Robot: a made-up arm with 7 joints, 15 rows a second.
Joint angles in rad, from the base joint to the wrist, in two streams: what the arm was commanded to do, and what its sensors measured. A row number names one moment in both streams.
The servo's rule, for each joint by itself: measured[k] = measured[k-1] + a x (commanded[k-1-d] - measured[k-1]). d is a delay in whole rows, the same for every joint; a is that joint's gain. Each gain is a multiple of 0.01, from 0.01 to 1. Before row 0 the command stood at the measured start. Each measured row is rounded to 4 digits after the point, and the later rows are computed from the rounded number. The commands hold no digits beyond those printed.
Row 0, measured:
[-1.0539 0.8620 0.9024 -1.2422 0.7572 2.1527 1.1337]
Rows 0 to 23, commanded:
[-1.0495 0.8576 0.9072 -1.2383 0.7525 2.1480 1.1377]
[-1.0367 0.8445 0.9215 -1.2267 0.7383 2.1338 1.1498]
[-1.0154 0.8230 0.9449 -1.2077 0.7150 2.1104 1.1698]
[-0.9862 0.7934 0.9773 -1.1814 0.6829 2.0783 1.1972]
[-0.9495 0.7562 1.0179 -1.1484 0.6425 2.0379 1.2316]
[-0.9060 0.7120 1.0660 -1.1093 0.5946 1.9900 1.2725]
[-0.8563 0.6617 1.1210 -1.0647 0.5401 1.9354 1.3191]
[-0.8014 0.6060 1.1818 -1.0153 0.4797 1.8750 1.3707]
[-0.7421 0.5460 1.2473 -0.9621 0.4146 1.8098 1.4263]
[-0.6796 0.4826 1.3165 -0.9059 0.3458 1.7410 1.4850]
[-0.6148 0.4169 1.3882 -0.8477 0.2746 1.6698 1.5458]
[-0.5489 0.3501 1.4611 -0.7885 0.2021 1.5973 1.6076]
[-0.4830 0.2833 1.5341 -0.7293 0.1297 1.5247 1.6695]
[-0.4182 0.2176 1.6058 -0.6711 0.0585 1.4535 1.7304]
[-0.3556 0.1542 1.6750 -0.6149 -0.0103 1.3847 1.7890]
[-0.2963 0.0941 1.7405 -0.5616 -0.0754 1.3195 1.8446]
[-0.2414 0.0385 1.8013 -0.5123 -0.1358 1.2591 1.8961]
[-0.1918 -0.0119 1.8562 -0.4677 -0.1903 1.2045 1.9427]
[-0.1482 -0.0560 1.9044 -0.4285 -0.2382 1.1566 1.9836]
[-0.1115 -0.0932 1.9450 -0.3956 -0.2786 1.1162 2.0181]
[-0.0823 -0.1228 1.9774 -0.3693 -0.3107 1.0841 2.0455]
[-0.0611 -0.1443 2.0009 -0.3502 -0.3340 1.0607 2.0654]
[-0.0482 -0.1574 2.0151 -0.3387 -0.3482 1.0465 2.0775]
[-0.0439 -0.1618 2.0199 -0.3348 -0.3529 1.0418 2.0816]
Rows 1 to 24, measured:
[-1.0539 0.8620 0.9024 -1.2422 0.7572 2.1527 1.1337]
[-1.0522 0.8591 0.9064 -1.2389 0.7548 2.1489 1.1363]
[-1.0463 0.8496 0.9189 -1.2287 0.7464 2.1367 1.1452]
[-1.0346 0.8323 0.9405 -1.2111 0.7304 2.1154 1.1614]
[-1.0162 0.8070 0.9710 -1.1862 0.7062 2.0853 1.1850]
[-0.9909 0.7740 1.0099 -1.1544 0.6737 2.0469 1.2158]
[-0.9586 0.7337 1.0565 -1.1165 0.6334 2.0008 1.2532]
[-0.9197 0.6869 1.1100 -1.0730 0.5858 1.9478 1.2967]
[-0.8747 0.6343 1.1696 -1.0245 0.5317 1.8888 1.3455]
[-0.8243 0.5769 1.2341 -0.9721 0.4720 1.8248 1.3988]
[-0.7693 0.5156 1.3025 -0.9165 0.4076 1.7569 1.4557]
[-0.7106 0.4514 1.3736 -0.8587 0.3398 1.6863 1.5152]
[-0.6492 0.3856 1.4462 -0.7997 0.2696 1.6142 1.5762]
[-0.5860 0.3191 1.5192 -0.7406 0.1983 1.5417 1.6378]
[-0.5222 0.2531 1.5911 -0.6822 0.1270 1.4703 1.6989]
[-0.4589 0.1888 1.6607 -0.6257 0.0570 1.4010 1.7584]
[-0.3971 0.1272 1.7269 -0.5719 -0.0105 1.3350 1.8153]
[-0.3379 0.0695 1.7887 -0.5218 -0.0744 1.2735 1.8686]
[-0.2824 0.0166 1.8447 -0.4764 -0.1335 1.2176 1.9175]
[-0.2314 -0.0306 1.8943 -0.4362 -0.1869 1.1682 1.9611]
[-0.1858 -0.0713 1.9364 -0.4021 -0.2337 1.1261 1.9987]
[-0.1465 -0.1048 1.9704 -0.3745 -0.2730 1.0921 2.0296]
[-0.1140 -0.1305 1.9957 -0.3541 -0.3041 1.0667 2.0532]
[-0.0890 -0.1480 2.0118 -0.3412 -0.3266 1.0503 2.0692]
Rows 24 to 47, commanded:
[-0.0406 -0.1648 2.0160 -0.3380 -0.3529 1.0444 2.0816]
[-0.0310 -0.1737 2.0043 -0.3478 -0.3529 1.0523 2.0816]
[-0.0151 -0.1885 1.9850 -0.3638 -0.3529 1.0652 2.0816]
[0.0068 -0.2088 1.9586 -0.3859 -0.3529 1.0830 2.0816]
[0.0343 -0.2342 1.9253 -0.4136 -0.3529 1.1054 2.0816]
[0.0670 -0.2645 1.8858 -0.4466 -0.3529 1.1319 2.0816]
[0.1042 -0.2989 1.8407 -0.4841 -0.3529 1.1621 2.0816]
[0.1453 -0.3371 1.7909 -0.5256 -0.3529 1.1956 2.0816]
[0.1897 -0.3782 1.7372 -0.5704 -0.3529 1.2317 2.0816]
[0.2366 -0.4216 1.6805 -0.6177 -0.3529 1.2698 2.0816]
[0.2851 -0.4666 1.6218 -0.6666 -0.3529 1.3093 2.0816]
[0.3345 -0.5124 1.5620 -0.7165 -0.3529 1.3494 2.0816]
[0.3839 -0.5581 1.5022 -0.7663 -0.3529 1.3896 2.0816]
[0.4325 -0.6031 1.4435 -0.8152 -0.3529 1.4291 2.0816]
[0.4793 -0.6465 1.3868 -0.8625 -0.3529 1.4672 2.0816]
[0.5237 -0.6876 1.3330 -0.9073 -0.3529 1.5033 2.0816]
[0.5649 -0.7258 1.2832 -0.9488 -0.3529 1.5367 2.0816]
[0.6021 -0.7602 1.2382 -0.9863 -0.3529 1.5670 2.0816]
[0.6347 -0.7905 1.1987 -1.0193 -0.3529 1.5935 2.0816]
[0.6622 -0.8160 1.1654 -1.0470 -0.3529 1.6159 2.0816]
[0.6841 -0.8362 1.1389 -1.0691 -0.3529 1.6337 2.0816]
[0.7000 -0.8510 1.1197 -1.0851 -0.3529 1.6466 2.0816]
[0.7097 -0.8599 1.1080 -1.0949 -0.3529 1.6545 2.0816]
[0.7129 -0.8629 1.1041 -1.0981 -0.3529 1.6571 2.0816]
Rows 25 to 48, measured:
[-0.0719 -0.1570 2.0185 -0.3358 -0.3400 1.0434 2.0774]
[-0.0600 -0.1621 2.0164 -0.3376 -0.3466 1.0442 2.0802]
[-0.0490 -0.1696 2.0064 -0.3462 -0.3498 1.0508 2.0811]
[-0.0361 -0.1819 1.9886 -0.3610 -0.3514 1.0625 2.0814]
[-0.0198 -0.1994 1.9637 -0.3819 -0.3522 1.0791 2.0815]
[0.0008 -0.2220 1.9318 -0.4085 -0.3526 1.1004 2.0816]
[0.0260 -0.2496 1.8936 -0.4405 -0.3528 1.1259 2.0816]
[0.0557 -0.2816 1.8497 -0.4771 -0.3529 1.1552 2.0816]
[0.0897 -0.3177 1.8009 -0.5178 -0.3529 1.1879 2.0816]
[0.1277 -0.3570 1.7480 -0.5620 -0.3529 1.2234 2.0816]
[0.1691 -0.3990 1.6920 -0.6088 -0.3529 1.2610 2.0816]
[0.2132 -0.4429 1.6337 -0.6574 -0.3529 1.3001 2.0816]
[0.2593 -0.4881 1.5742 -0.7070 -0.3529 1.3400 2.0816]
[0.3066 -0.5336 1.5144 -0.7568 -0.3529 1.3802 2.0816]
[0.3544 -0.5788 1.4556 -0.8059 -0.3529 1.4198 2.0816]
[0.4019 -0.6228 1.3985 -0.8534 -0.3529 1.4582 2.0816]
[0.4482 -0.6649 1.3441 -0.8987 -0.3529 1.4947 2.0816]
[0.4925 -0.7045 1.2936 -0.9408 -0.3529 1.5287 2.0816]
[0.5341 -0.7407 1.2476 -0.9790 -0.3529 1.5597 2.0816]
[0.5723 -0.7731 1.2070 -1.0129 -0.3529 1.5871 2.0816]
[0.6065 -0.8010 1.1725 -1.0415 -0.3529 1.6104 2.0816]
[0.6360 -0.8239 1.1446 -1.0647 -0.3529 1.6293 2.0816]
[0.6603 -0.8415 1.1239 -1.0818 -0.3529 1.6433 2.0816]
[0.6791 -0.8535 1.1107 -1.0928 -0.3529 1.6524 2.0816]

